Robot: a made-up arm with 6 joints.
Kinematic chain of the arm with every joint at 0, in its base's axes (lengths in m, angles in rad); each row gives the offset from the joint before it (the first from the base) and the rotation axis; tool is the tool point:
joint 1: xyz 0 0 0.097 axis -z
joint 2: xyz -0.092 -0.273 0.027 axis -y
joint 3: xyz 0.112 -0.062 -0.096 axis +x
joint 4: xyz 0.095 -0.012 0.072 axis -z
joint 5: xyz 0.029 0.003 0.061 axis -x
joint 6: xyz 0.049 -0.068 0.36 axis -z
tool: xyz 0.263 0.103 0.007
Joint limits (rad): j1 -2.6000..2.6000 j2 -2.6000..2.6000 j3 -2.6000..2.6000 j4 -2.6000..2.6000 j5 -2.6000..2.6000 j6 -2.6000..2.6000
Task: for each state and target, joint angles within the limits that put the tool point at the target. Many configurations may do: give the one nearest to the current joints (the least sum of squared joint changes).
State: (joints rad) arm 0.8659 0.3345 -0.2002 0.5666 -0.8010 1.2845
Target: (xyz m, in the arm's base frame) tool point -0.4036 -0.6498 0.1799
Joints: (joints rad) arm 0.3186 0.2998 -0.3470 0.9087 -1.0492 1.6051
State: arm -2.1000 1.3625 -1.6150 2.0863 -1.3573 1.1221
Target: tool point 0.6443 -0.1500 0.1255
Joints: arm -1.7471 1.2772 -1.4688 1.5949 -1.9273 1.1552
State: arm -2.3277 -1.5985 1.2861 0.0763 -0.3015 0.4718
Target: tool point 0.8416 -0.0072 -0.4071
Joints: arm -2.3179 -1.4672 1.5889 0.1896 -0.7753 0.6924
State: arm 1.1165 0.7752 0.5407 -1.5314 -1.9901 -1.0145
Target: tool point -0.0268 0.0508 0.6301
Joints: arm 1.3134 1.1960 0.1392 -1.9599 -1.8322 -0.6175
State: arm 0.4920 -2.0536 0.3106 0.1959 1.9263 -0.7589
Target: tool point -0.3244 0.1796 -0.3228
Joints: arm 0.6757 -1.9078 0.3524 0.2350 1.7844 -0.6058
